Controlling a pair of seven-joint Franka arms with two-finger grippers.
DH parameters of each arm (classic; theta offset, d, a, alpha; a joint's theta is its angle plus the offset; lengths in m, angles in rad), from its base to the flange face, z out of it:
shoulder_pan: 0 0.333 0 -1.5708
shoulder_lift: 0 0 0 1.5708
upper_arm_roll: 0 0.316 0.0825 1.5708
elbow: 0 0 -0.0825 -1.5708
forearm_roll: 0 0.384 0 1.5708
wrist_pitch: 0 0 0.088 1.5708
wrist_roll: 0 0.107 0 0
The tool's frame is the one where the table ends.
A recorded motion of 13 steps. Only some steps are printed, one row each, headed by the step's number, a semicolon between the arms.
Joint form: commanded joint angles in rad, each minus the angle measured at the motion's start. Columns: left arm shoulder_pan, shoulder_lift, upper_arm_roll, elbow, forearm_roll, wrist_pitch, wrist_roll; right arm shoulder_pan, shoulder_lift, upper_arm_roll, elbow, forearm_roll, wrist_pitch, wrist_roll.
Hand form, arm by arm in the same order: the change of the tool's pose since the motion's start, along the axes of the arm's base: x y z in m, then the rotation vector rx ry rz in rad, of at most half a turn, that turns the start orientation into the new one. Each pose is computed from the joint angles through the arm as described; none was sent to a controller.
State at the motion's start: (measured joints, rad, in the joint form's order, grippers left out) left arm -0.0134 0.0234 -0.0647 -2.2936 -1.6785 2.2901 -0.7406; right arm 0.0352 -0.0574 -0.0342 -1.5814 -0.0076 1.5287 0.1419
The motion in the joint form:
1: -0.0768 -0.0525 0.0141 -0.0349 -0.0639 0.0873 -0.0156; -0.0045 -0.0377 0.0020 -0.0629 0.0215 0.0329 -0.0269
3: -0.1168 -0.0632 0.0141 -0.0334 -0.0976 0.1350 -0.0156; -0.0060 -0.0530 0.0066 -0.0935 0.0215 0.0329 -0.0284
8: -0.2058 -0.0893 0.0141 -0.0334 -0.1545 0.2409 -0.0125; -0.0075 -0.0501 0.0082 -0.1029 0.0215 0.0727 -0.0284
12: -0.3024 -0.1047 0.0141 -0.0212 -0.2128 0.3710 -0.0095; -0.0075 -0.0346 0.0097 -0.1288 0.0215 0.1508 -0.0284
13: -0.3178 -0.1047 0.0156 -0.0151 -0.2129 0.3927 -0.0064; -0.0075 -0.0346 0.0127 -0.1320 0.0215 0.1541 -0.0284
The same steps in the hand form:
1: -0.0141 -0.0195 0.0106 0.0054 0.0053 0.0503; -0.0089 0.0007 -0.0067 0.0224 -0.0078 0.0251
3: -0.0170 -0.0335 0.0158 0.0109 0.0009 0.0678; -0.0141 0.0024 -0.0132 0.0225 0.0075 0.0296
8: -0.0275 -0.0637 0.0268 0.0358 -0.0094 0.0930; -0.0092 0.0025 -0.0156 0.0219 -0.0200 0.0294
12: -0.0394 -0.0944 0.0371 0.0721 -0.0141 0.1288; 0.0025 0.0034 -0.0289 0.0209 -0.0567 0.0300
13: -0.0401 -0.0988 0.0395 0.0853 -0.0210 0.1300; 0.0027 0.0050 -0.0302 0.0207 -0.0568 0.0330

